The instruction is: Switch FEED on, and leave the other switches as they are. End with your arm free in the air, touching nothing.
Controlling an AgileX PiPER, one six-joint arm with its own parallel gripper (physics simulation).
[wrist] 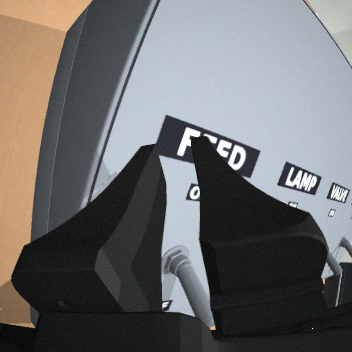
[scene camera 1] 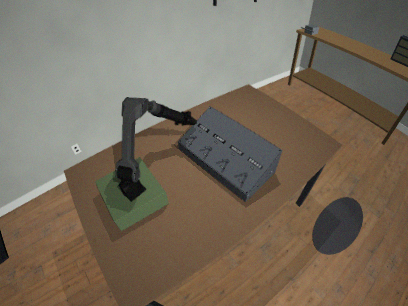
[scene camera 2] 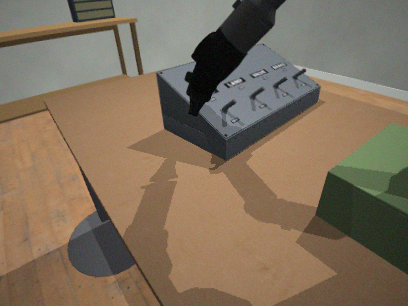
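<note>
The grey sloping switch box (scene camera 1: 240, 135) (scene camera 2: 175, 100) stands on the table. Its FEED label (scene camera 1: 203, 128) (wrist: 170, 135) is partly covered by a finger in the wrist view. The FEED lever (scene camera 1: 190, 140) (scene camera 2: 228, 106) (wrist: 189, 280) leans down toward its OFF side. The LAMP lever (scene camera 1: 205, 151) (scene camera 2: 257, 93), VALVE lever (scene camera 1: 223, 164) (scene camera 2: 281, 82) and BRAKE lever (scene camera 1: 242, 178) (scene camera 2: 300, 74) lean the same way. My gripper (scene camera 1: 195, 121) (scene camera 2: 194, 114) (wrist: 177, 161) is partly open, with a narrow empty gap. Its tips are near the FEED end, above the lever; contact with the panel cannot be told.
The arm's green base block (scene camera 1: 150, 202) (scene camera 2: 370, 165) stands on the brown table (scene camera 1: 200, 240) (scene camera 2: 120, 110). A wooden bench (scene camera 1: 350, 47) (scene camera 2: 50, 30) stands beyond the table. A dark round disc (scene camera 1: 337, 225) (scene camera 2: 95, 250) is below the table's edge.
</note>
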